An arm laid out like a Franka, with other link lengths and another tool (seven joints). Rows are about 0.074 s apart.
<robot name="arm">
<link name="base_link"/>
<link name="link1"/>
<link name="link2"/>
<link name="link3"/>
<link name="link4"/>
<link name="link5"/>
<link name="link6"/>
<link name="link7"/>
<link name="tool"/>
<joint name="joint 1" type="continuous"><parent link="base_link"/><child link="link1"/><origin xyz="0.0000 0.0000 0.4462" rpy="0.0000 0.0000 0.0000"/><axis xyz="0 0 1"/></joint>
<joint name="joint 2" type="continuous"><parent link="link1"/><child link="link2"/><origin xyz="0.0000 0.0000 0.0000" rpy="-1.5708 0.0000 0.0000"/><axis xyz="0 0 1"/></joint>
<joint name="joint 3" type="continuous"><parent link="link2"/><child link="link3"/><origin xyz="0.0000 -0.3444 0.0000" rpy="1.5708 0.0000 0.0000"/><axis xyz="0 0 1"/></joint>
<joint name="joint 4" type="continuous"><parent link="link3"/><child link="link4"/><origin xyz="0.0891 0.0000 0.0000" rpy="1.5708 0.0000 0.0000"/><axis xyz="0 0 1"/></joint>
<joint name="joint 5" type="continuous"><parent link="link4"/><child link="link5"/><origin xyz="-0.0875 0.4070 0.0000" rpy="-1.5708 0.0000 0.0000"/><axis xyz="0 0 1"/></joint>
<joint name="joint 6" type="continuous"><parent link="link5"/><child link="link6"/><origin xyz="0.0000 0.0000 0.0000" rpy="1.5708 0.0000 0.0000"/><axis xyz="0 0 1"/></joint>
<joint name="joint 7" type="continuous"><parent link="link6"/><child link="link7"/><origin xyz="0.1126 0.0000 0.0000" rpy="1.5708 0.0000 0.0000"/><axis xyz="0 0 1"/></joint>
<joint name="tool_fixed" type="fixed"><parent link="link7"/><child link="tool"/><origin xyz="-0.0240 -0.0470 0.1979" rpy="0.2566 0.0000 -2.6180"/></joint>
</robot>
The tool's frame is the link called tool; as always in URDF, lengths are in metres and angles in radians. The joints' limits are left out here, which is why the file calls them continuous.
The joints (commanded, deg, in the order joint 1, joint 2, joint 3, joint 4, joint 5, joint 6, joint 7), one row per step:
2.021, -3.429, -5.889, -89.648, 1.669, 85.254, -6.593
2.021, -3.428, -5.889, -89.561, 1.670, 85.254, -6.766
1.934, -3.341, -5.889, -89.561, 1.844, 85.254, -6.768
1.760, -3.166, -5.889, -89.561, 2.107, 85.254, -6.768
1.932, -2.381, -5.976, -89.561, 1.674, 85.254, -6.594
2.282, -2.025, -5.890, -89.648, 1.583, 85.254, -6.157
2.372, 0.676, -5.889, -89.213, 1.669, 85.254, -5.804
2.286, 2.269, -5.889, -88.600, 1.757, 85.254, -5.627
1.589, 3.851, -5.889, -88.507, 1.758, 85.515, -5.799
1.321, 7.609, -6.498, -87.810, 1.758, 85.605, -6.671
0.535, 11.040, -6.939, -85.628, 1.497, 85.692, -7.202
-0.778, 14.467, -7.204, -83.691, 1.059, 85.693, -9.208
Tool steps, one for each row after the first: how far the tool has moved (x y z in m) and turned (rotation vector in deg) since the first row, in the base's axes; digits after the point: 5 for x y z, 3 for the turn. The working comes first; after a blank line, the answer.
Tool pose at each row, in the base's axes (x y z in m, rotation vector in deg; the steps are taken from these numbers as rounded here):
0.55070, 0.01121, 0.71168, -40.550, -169.437, 19.049
0.55069, 0.01112, 0.71240, -40.334, -169.601, 19.042
0.55114, 0.01091, 0.71172, -40.394, -169.490, 18.800
0.55203, 0.01019, 0.71027, -40.535, -169.261, 18.444
0.55563, 0.00966, 0.70229, -40.447, -168.457, 19.329
0.55731, 0.01386, 0.69802, -40.294, -168.024, 19.620
0.56970, 0.01562, 0.67513, -39.821, -165.776, 20.263
0.57736, 0.01534, 0.66431, -39.827, -164.738, 20.515
0.58433, 0.00832, 0.64933, -40.124, -163.352, 20.827
0.59803, -0.00069, 0.61641, -39.039, -160.584, 21.679
0.61351, -0.01472, 0.59762, -39.567, -159.187, 22.574
0.62532, -0.03430, 0.57597, -38.376, -157.981, 23.475

-0.00001, -0.00009, 0.00072, -0.002, -0.092, 0.172
0.00044, -0.00030, 0.00004, 0.168, -0.017, 0.098
0.00133, -0.00102, -0.00141, 0.424, 0.139, -0.059
0.00493, -0.00155, -0.00939, -0.033, 0.961, -0.175
0.00661, 0.00265, -0.01366, -0.150, 1.424, -0.181
0.01900, 0.00441, -0.03655, -0.222, 3.695, -0.438
0.02666, 0.00413, -0.04737, -0.248, 4.676, -0.699
0.03363, -0.00289, -0.06235, -0.293, 5.899, -1.230
0.04733, -0.01190, -0.09527, -0.421, 8.842, -1.234
0.06281, -0.02593, -0.11406, -0.901, 10.022, -1.899
0.07462, -0.04551, -0.13571, -1.286, 11.531, -1.414

